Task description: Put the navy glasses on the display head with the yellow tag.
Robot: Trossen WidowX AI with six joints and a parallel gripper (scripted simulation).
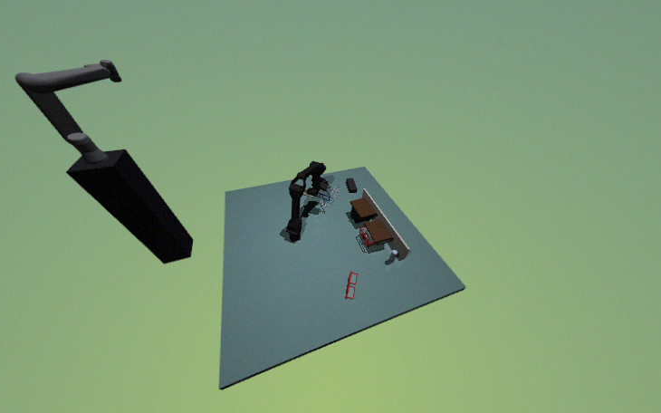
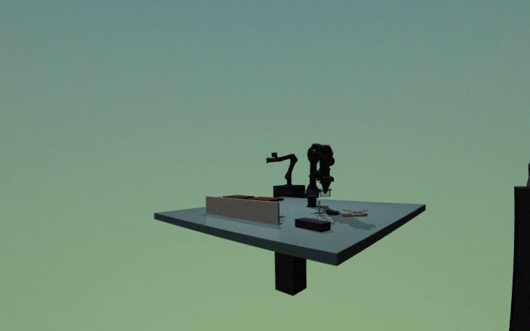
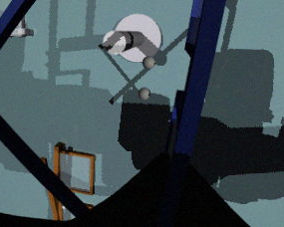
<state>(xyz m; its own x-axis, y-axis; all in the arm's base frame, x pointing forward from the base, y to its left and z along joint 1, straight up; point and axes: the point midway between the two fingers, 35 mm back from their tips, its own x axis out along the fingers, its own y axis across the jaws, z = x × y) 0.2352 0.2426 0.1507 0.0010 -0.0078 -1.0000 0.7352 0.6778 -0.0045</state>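
Right now my gripper tip is 90 mm above the thin white post, 60 mm short of it and 10 mm to the left of it. From my gripper tip the other things lie so: pale backboard: 380 mm ahead, 330 mm to the right, 60 mm below; black box: 360 mm ahead, 140 mm to the left, 100 mm below.
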